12 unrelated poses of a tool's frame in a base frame.
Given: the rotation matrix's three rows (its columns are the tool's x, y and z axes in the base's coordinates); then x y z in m. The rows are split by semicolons.
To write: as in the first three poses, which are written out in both.
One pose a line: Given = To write
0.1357 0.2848 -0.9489; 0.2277 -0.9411 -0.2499; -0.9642 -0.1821 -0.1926; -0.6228 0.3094 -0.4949 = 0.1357 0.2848 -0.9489; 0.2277 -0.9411 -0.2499; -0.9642 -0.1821 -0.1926; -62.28 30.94 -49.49
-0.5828 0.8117 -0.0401; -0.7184 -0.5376 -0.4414; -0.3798 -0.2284 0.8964; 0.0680 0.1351 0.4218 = -0.5828 0.8117 -0.0401; -0.7184 -0.5376 -0.4414; -0.3798 -0.2284 0.8964; 6.80 13.51 42.18
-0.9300 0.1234 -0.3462; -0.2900 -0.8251 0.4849; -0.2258 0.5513 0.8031; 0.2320 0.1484 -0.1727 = -0.9300 0.1234 -0.3462; -0.2900 -0.8251 0.4849; -0.2258 0.5513 0.8031; 23.20 14.84 -17.27
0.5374 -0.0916 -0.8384; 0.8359 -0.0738 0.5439; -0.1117 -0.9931 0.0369; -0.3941 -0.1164 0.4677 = 0.5374 -0.0916 -0.8384; 0.8359 -0.0738 0.5439; -0.1117 -0.9931 0.0369; -39.41 -11.64 46.77
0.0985 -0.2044 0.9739; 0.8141 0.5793 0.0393; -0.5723 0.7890 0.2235; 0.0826 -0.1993 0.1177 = 0.0985 -0.2044 0.9739; 0.8141 0.5793 0.0393; -0.5723 0.7890 0.2235; 8.26 -19.93 11.77
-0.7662 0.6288 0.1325; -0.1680 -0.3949 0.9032; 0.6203 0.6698 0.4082; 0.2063 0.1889 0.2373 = -0.7662 0.6288 0.1325; -0.1680 -0.3949 0.9032; 0.6203 0.6698 0.4082; 20.63 18.89 23.73
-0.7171 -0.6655 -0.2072; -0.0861 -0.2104 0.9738; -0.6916 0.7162 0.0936; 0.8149 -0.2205 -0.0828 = -0.7171 -0.6655 -0.2072; -0.0861 -0.2104 0.9738; -0.6916 0.7162 0.0936; 81.49 -22.05 -8.28
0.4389 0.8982 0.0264; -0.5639 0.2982 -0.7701; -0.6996 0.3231 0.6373; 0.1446 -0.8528 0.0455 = 0.4389 0.8982 0.0264; -0.5639 0.2982 -0.7701; -0.6996 0.3231 0.6373; 14.46 -85.28 4.55
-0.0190 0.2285 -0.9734; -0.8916 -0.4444 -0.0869; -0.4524 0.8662 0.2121; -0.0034 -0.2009 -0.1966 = -0.0190 0.2285 -0.9734; -0.8916 -0.4444 -0.0869; -0.4524 0.8662 0.2121; -0.34 -20.09 -19.66
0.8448 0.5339 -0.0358; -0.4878 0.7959 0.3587; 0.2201 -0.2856 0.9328; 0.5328 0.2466 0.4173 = 0.8448 0.5339 -0.0358; -0.4878 0.7959 0.3587; 0.2201 -0.2856 0.9328; 53.28 24.66 41.73
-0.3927 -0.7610 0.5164; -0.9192 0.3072 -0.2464; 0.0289 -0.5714 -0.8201; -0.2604 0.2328 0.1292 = -0.3927 -0.7610 0.5164; -0.9192 0.3072 -0.2464; 0.0289 -0.5714 -0.8201; -26.04 23.28 12.92
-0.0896 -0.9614 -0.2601; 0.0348 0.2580 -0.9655; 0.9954 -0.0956 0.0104; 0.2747 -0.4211 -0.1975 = -0.0896 -0.9614 -0.2601; 0.0348 0.2580 -0.9655; 0.9954 -0.0956 0.0104; 27.47 -42.11 -19.75
